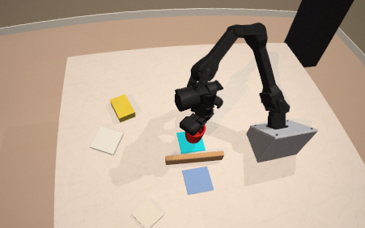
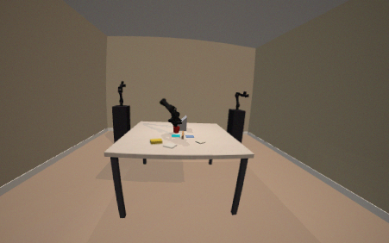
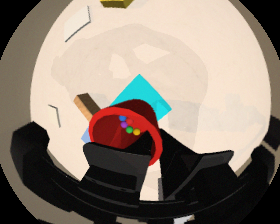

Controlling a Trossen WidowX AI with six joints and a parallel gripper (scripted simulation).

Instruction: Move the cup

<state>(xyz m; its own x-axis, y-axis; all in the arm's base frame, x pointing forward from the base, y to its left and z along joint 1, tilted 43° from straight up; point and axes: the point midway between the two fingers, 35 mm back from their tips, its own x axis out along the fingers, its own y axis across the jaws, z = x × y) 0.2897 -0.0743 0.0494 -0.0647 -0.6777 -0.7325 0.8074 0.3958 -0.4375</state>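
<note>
My gripper tip is now 3 cm short of the cyan tile, 1 cm to the right of it and 9 cm above it. Round my gripper tip: cup (2 cm ahead, 2 cm to the left); yellow block (26 cm ahead, 20 cm to the right, 6 cm below).
</note>
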